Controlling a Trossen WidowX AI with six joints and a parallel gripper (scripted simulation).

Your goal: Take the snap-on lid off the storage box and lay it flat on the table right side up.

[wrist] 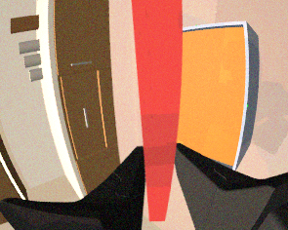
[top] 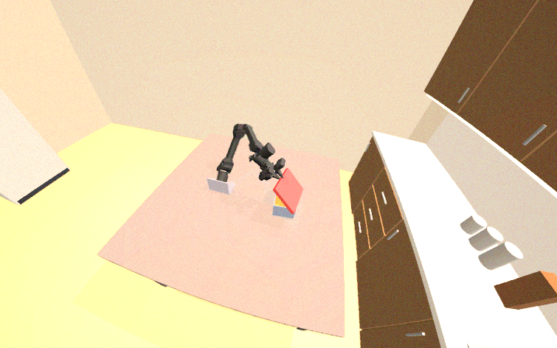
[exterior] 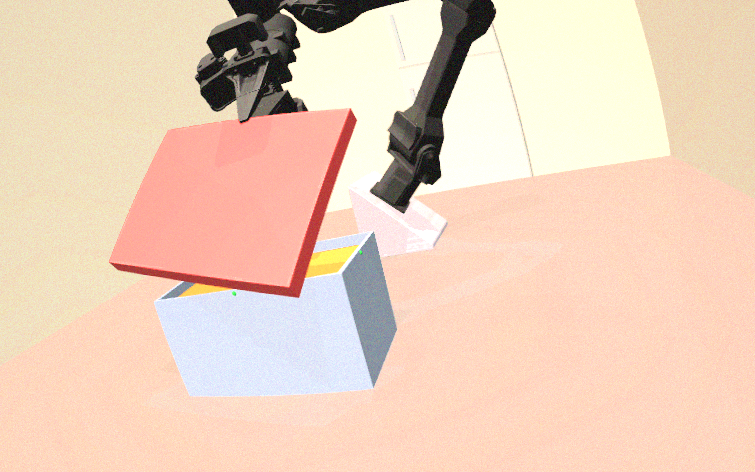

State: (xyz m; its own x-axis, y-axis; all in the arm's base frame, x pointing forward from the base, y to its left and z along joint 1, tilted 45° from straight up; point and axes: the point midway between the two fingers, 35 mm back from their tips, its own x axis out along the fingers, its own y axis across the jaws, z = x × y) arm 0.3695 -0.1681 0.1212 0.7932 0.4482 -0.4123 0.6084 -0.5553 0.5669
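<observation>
Now: the red lid 60 mm ahead of my gripper tip, 20 mm to the right of it and 50 mm below it. Also, from my gripper tip: pale blue storage box: 50 mm ahead, 190 mm below.
</observation>
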